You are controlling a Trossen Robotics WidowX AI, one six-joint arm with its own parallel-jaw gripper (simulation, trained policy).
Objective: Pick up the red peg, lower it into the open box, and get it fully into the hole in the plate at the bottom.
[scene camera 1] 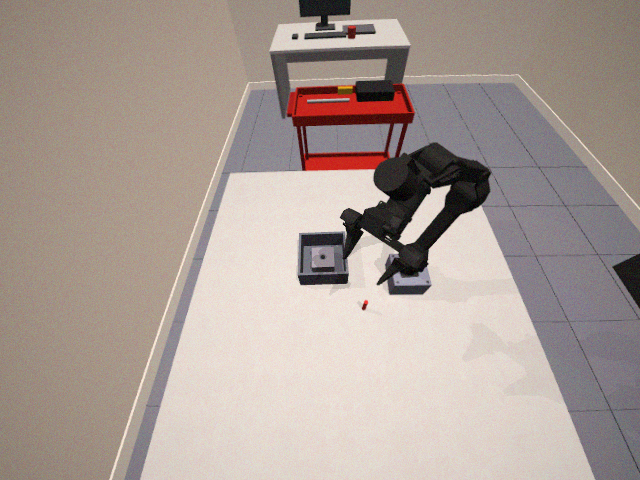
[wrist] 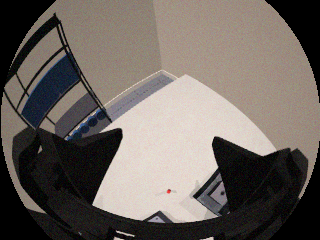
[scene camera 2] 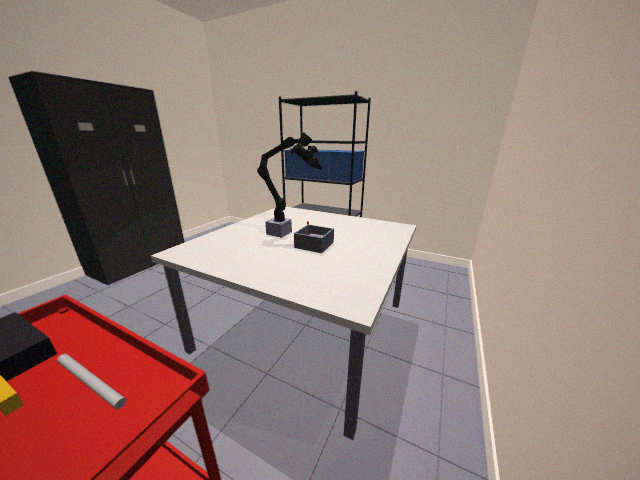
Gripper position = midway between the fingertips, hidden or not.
In view: the gripper (scene camera 1: 359,271) and a grey box (scene camera 1: 307,241).
The gripper shows as well in the wrist view (wrist: 168,137).
